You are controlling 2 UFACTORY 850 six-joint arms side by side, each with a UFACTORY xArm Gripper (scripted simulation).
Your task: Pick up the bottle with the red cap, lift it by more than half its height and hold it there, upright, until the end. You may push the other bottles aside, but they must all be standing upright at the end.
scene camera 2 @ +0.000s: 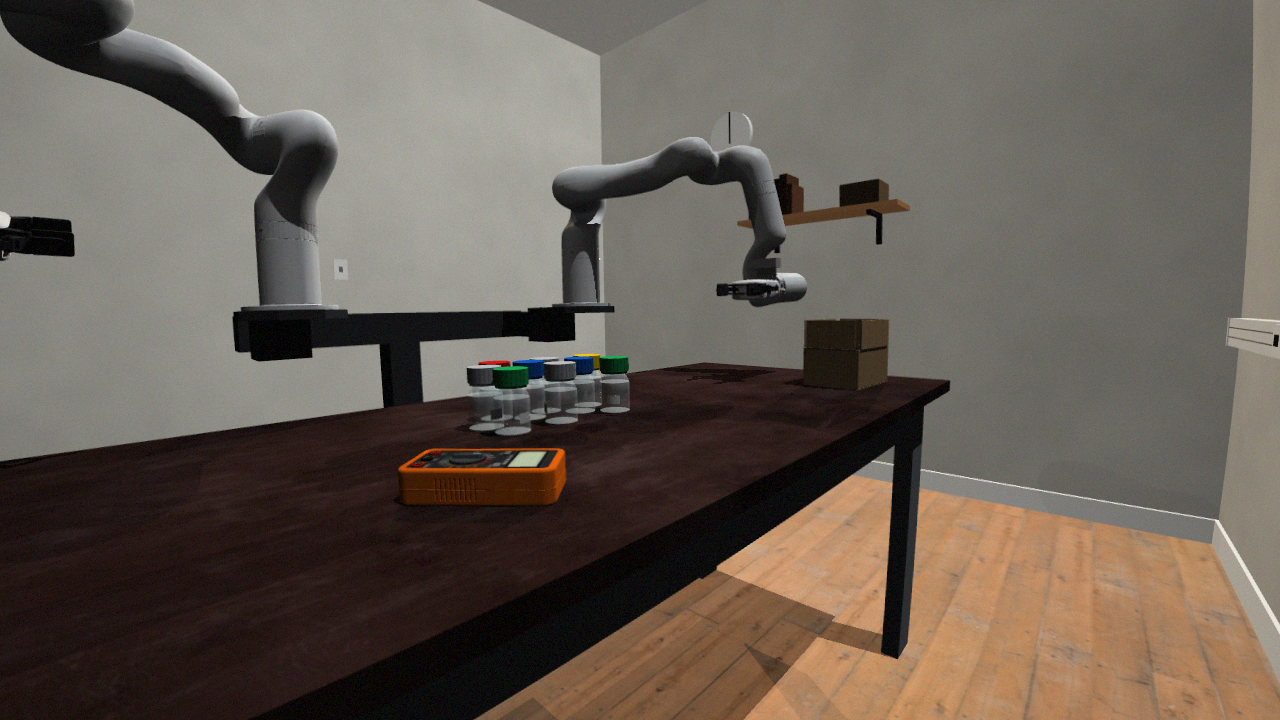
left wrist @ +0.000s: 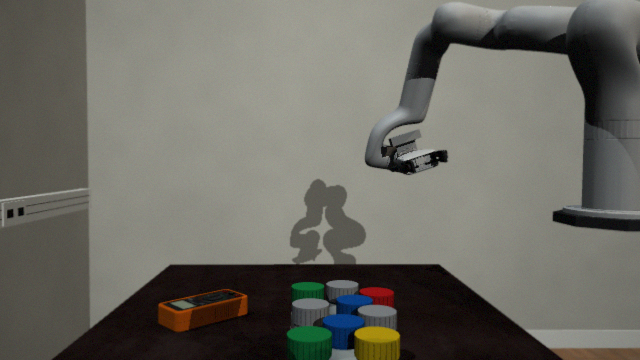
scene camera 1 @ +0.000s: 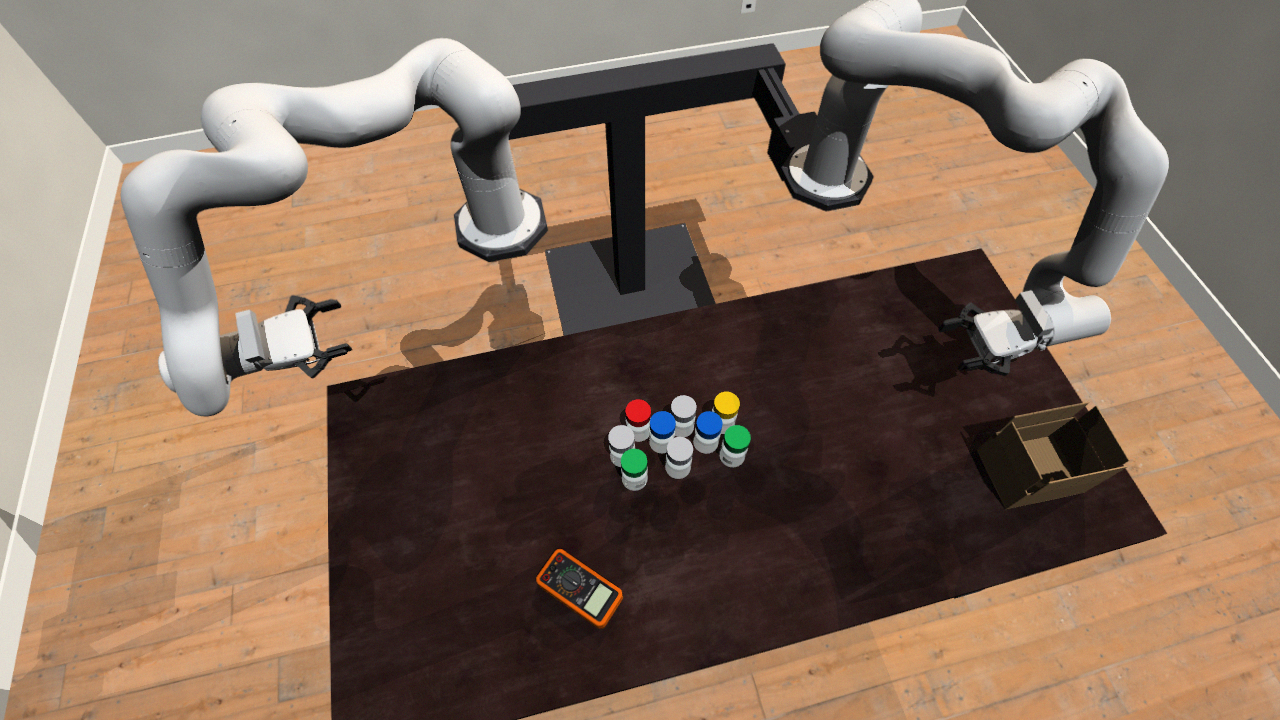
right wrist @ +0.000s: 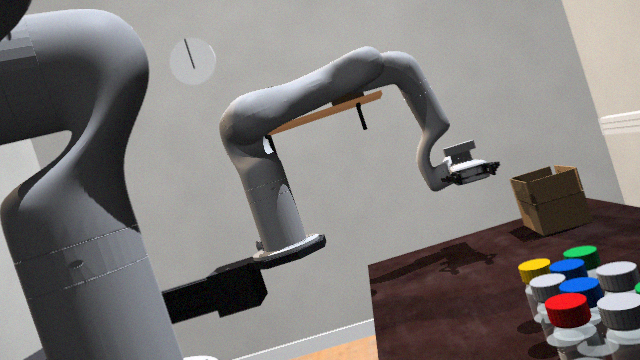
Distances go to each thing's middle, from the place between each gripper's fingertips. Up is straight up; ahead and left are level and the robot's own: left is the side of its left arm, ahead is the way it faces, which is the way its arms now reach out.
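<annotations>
Red-capped bottle (scene camera 1: 638, 412): from my right hand (scene camera 1: 344, 324), 19 cm ahead, 55 cm to the left, 26 cm below. Cardboard box (scene camera 1: 1059, 449): from my right hand, 45 cm ahead, 138 cm to the left, 24 cm below.
My left gripper (scene camera 1: 950, 346): 180 mm to the right of the cardboard box, 220 mm short of it, 180 mm above it. Red-capped bottle: from my left hand, 640 mm to the right, 50 mm behind, 190 mm below.
</annotations>
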